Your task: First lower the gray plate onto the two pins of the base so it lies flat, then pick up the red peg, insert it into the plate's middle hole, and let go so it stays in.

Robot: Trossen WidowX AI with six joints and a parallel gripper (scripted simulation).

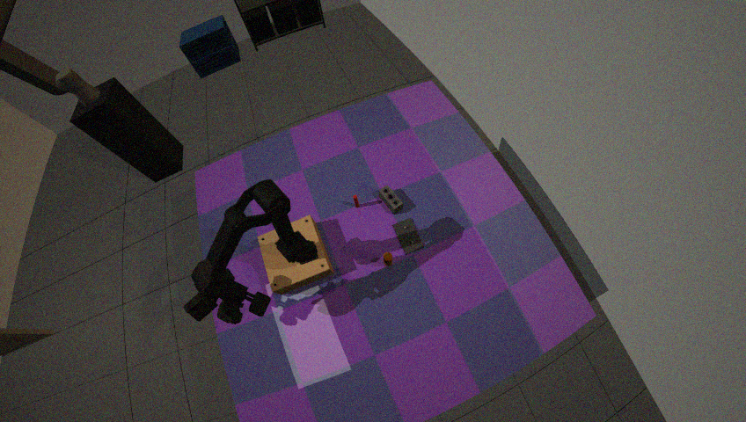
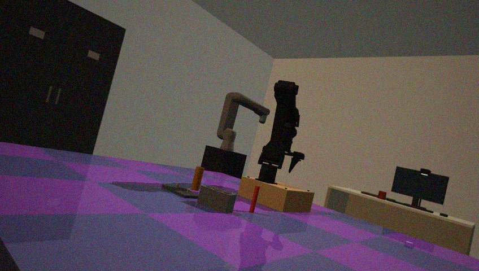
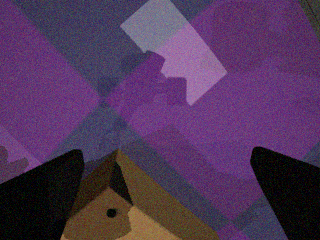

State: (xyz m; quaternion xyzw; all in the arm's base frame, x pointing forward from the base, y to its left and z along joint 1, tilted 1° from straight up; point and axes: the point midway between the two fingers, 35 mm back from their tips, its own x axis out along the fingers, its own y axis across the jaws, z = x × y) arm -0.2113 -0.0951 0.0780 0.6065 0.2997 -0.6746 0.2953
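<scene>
The gray plate lies 560 mm ahead of my gripper tip, 190 mm to the left of it and 80 mm below it. From my gripper tip the other things lie so: base: 560 mm ahead, 50 mm to the left, 110 mm below; red peg: 430 mm ahead, 230 mm to the left, 80 mm below; orange peg: 460 mm ahead, 10 mm to the right, 80 mm below.
</scene>
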